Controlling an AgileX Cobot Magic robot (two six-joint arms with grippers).
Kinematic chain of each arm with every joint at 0, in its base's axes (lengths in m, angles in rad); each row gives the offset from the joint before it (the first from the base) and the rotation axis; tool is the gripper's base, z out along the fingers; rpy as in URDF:
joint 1: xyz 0 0 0.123 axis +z
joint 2: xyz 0 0 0 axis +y
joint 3: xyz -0.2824 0 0.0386 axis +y
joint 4: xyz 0.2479 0 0.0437 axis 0.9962 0 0.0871
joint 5: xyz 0 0 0 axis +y
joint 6: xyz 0.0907 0 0.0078 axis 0.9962 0 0.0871
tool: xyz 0 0 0 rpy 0 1.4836 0
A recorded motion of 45 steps. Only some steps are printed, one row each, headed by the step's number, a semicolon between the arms.
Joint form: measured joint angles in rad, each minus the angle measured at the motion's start. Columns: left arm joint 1, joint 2, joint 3, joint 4, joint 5, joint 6; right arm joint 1, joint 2, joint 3, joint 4, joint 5, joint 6.
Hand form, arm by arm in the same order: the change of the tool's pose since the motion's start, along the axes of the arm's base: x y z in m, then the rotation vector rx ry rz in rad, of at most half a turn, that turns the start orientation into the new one. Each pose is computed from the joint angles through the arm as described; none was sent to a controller.
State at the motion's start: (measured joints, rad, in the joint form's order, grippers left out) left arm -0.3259 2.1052 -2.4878 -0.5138 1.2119 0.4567; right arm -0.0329 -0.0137 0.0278 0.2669 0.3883 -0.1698
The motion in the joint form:
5: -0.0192 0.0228 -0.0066 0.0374 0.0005 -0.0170; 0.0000 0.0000 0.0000 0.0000 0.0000 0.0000
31: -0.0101 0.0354 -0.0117 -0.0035 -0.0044 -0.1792; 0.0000 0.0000 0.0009 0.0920 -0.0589 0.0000
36: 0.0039 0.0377 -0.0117 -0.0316 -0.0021 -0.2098; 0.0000 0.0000 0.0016 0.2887 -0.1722 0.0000
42: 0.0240 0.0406 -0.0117 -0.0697 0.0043 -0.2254; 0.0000 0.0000 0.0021 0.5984 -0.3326 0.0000
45: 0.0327 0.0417 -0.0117 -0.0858 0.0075 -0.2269; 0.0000 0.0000 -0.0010 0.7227 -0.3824 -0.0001
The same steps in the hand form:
5: 0.0039 -0.0077 -0.0100 0.0287 0.0156 0.0071; 0.0000 0.0000 0.0000 0.0000 0.0000 0.0000
31: 0.0074 -0.0076 -0.0126 -0.0853 0.1377 0.0932; 0.0015 0.0012 0.0055 0.0912 -0.0582 -0.0114
36: 0.0094 -0.0037 -0.0127 -0.1218 0.1710 0.1105; 0.0035 0.0011 0.0164 0.2869 -0.1663 -0.0481
42: 0.0119 0.0023 -0.0128 -0.1571 0.2010 0.1187; 0.0044 -0.0053 0.0297 0.5946 -0.3026 -0.1379
45: 0.0129 0.0049 -0.0128 -0.1695 0.2104 0.1192; 0.0041 -0.0087 0.0337 0.7178 -0.3409 -0.1765

